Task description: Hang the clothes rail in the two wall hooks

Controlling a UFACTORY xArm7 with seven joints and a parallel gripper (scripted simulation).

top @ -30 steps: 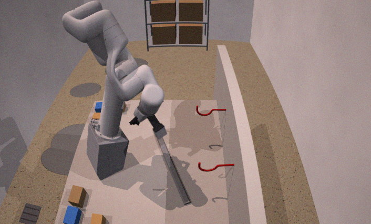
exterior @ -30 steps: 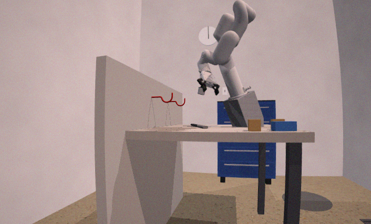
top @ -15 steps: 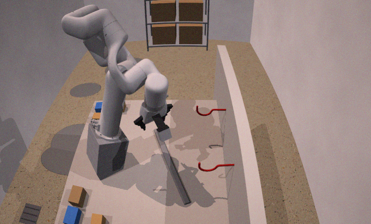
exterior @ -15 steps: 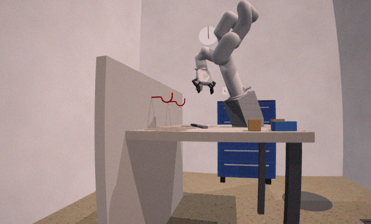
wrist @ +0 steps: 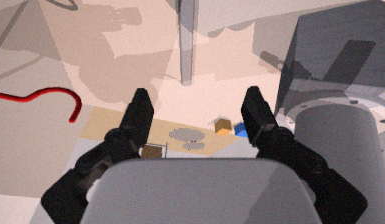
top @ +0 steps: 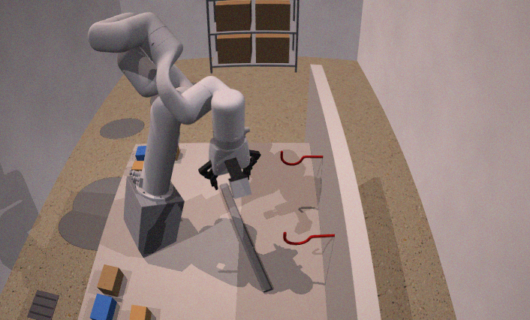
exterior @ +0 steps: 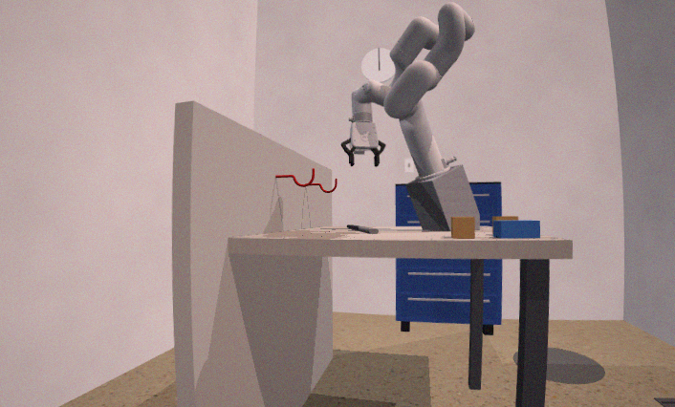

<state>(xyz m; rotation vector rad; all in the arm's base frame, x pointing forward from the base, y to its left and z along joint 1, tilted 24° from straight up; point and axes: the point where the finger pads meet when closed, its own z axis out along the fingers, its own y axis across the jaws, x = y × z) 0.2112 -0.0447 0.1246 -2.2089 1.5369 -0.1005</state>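
Right now my hand is 24 cm above the clothes rail, 2 cm to the left of it and 2 cm short of it. Also, from my hand: wall panel: 47 cm below, 30 cm ahead, 2 cm to the right.
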